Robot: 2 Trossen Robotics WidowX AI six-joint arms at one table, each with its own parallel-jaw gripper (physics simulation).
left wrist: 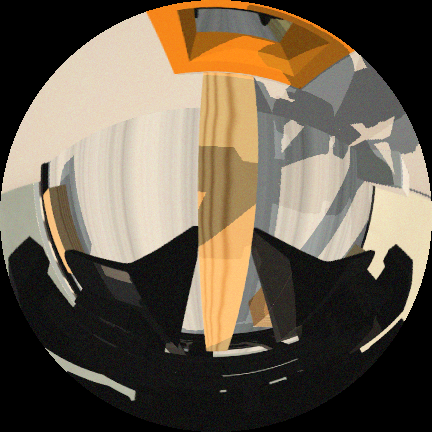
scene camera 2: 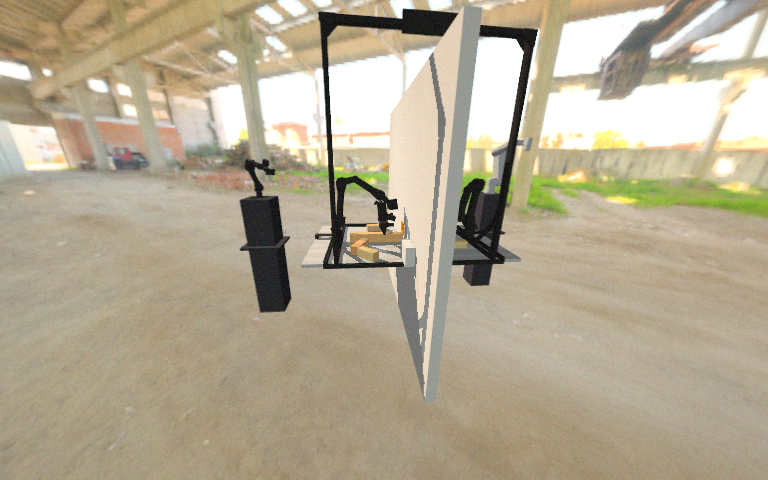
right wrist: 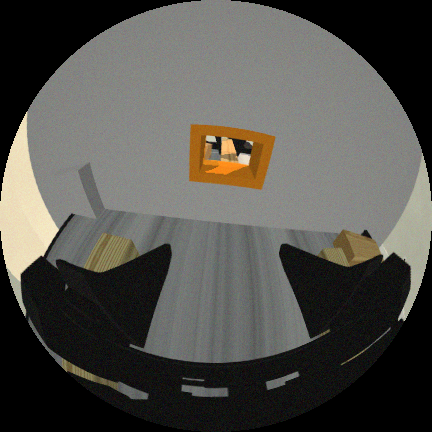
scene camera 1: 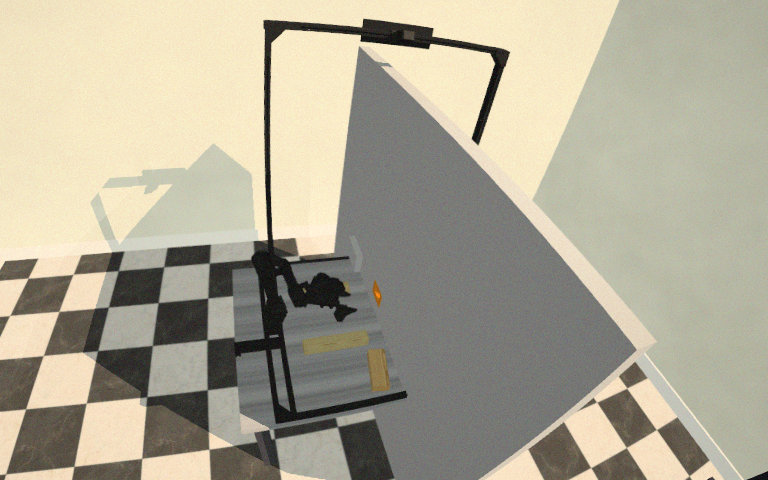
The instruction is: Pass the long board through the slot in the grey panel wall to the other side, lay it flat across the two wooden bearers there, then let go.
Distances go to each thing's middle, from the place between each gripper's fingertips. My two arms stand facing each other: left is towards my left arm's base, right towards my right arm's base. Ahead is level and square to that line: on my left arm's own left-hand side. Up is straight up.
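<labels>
The orange-framed slot (left wrist: 295, 60) is 5 cm above my left hand, and it's 14 cm to the right of that hand and 1 cm behind it.
From my right hand, the slot is 40 mm above and 120 mm to the left of the hand.
</labels>
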